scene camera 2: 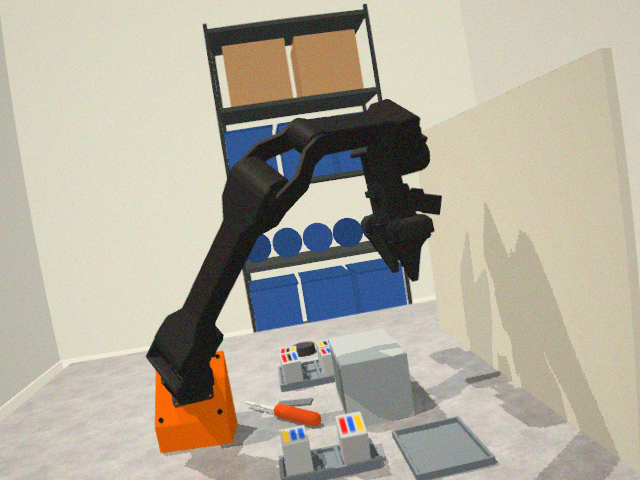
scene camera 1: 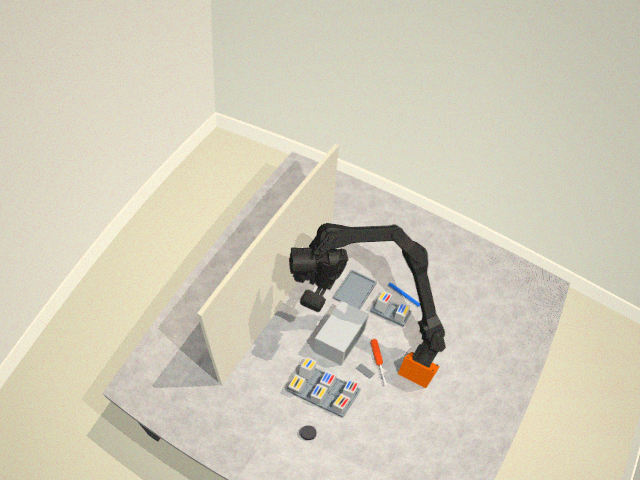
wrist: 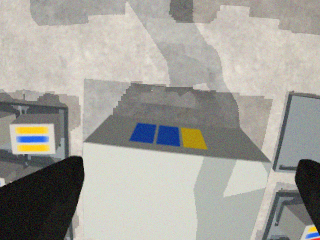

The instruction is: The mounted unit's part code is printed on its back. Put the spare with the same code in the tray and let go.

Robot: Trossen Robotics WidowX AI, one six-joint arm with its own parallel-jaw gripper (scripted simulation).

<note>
My gripper [scene camera 2: 404, 276] is open and holds nothing. I also see an orange-handled screwdriver [scene camera 2: 282, 411], a grey tray [scene camera 1: 356, 288], a grey mounted unit [scene camera 2: 371, 370] and a tall beige panel [scene camera 2: 528, 253].
My gripper also shows in scene camera 1 [scene camera 1: 320, 297] and in the wrist view [wrist: 193, 170]. The grey mounted unit shows as well in the wrist view [wrist: 138, 171]. The tall beige panel also shows in scene camera 1 [scene camera 1: 233, 317]. The wrist view does not show the orange-handled screwdriver: it is out of frame.
</note>
